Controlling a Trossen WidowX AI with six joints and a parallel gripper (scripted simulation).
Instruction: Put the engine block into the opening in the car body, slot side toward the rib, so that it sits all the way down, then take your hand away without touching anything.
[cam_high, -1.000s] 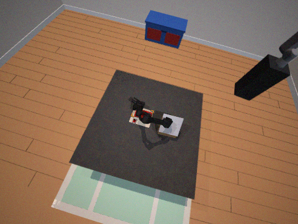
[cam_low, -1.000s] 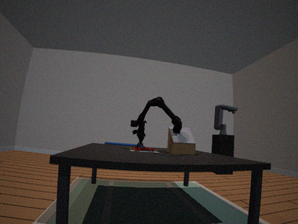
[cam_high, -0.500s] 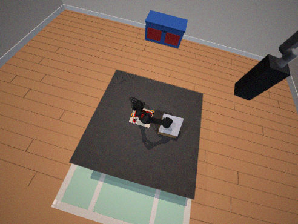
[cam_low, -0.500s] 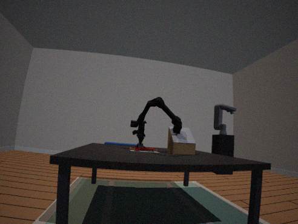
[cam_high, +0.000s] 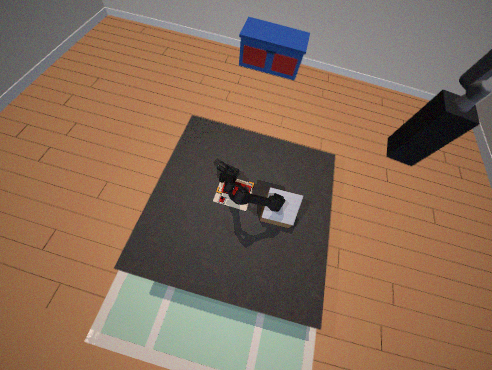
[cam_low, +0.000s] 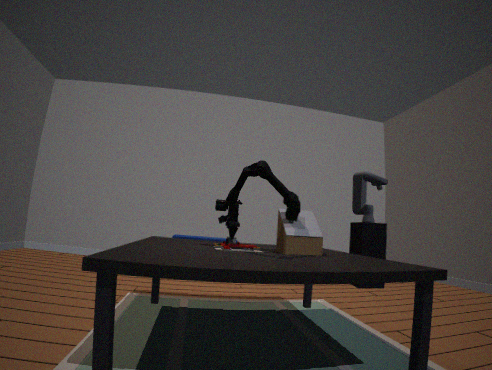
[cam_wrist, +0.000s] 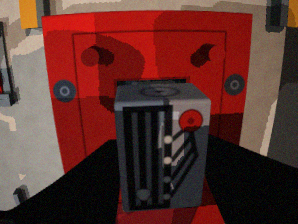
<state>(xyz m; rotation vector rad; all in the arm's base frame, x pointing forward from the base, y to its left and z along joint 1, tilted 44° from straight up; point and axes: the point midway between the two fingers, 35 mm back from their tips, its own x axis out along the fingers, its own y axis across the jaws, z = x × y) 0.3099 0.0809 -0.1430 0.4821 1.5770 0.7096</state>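
Right now the grey engine block is 10 mm below my gripper tip.
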